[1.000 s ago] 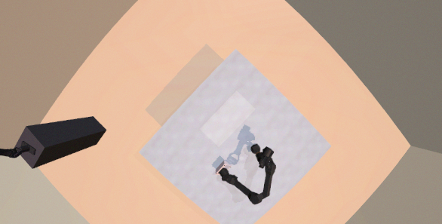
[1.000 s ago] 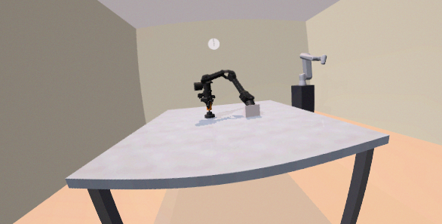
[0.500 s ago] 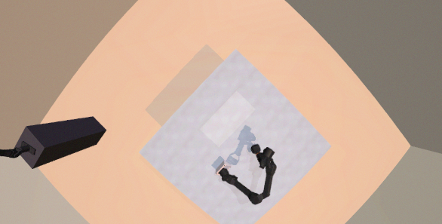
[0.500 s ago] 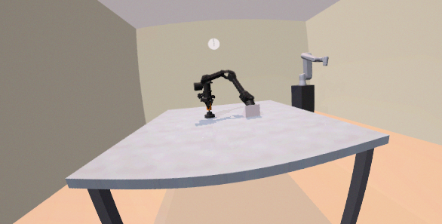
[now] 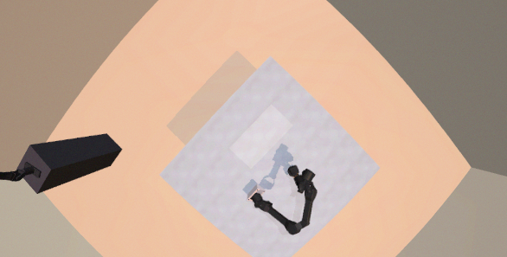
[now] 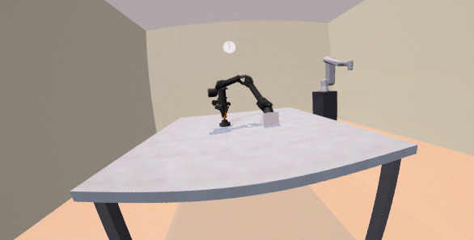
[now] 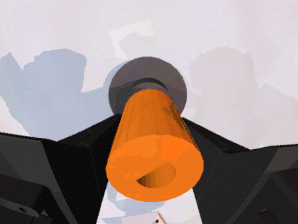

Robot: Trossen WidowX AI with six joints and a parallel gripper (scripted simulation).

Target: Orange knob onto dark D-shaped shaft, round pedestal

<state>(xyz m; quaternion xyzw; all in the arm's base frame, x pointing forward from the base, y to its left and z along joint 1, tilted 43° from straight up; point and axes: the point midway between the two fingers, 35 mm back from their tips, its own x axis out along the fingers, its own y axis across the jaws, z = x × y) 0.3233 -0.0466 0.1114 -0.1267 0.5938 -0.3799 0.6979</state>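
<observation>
My gripper tip is now 20 mm below the orange knob. Round my gripper tip: round dark pedestal 40 mm below.
</observation>
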